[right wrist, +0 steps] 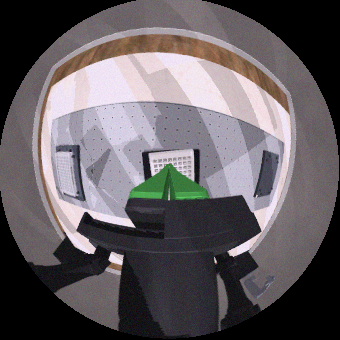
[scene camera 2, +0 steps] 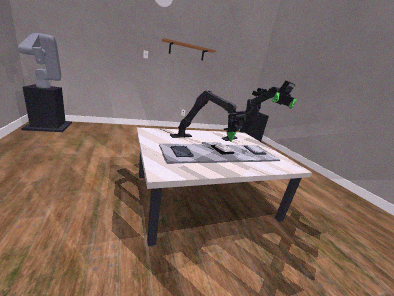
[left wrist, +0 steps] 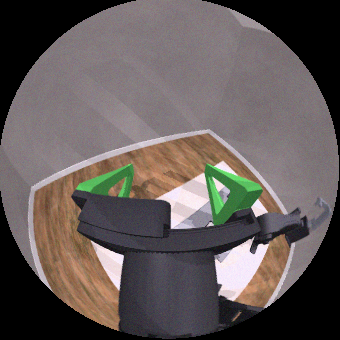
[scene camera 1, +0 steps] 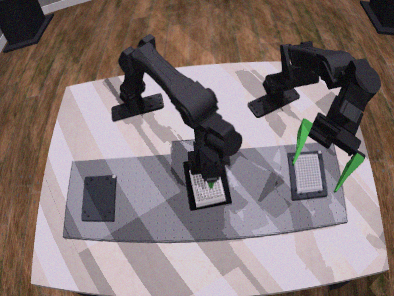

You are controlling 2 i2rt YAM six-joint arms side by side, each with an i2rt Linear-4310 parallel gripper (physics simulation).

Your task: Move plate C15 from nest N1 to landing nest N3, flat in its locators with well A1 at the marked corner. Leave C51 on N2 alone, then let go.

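A white gridded plate [scene camera 1: 205,200] [scene camera 2: 224,148] [right wrist: 172,156] sits slightly skewed in the black middle nest [scene camera 1: 191,197] [right wrist: 146,162]. A second white plate [scene camera 1: 308,172] [scene camera 2: 256,149] [right wrist: 65,172] sits in the right-hand nest [scene camera 1: 324,188] in scene camera 1. The left-hand nest [scene camera 1: 99,199] [scene camera 2: 181,151] [right wrist: 267,172] is bare. No labels are readable, so I cannot tell C15 from C51. My right gripper [scene camera 1: 211,184] [scene camera 2: 230,136] [right wrist: 168,167] is shut and empty above the middle plate, partly hiding it. My left gripper [scene camera 1: 314,178] [scene camera 2: 285,100] [left wrist: 168,167] is open and empty, high above the table's right side.
The nests stand on a grey perforated board [scene camera 1: 150,220] on the pale table [scene camera 1: 90,260]. The right arm reaches over the board's middle. The left arm is raised at the right in scene camera 1. A grey robot [scene camera 2: 47,60] stands on a black pedestal beyond the table.
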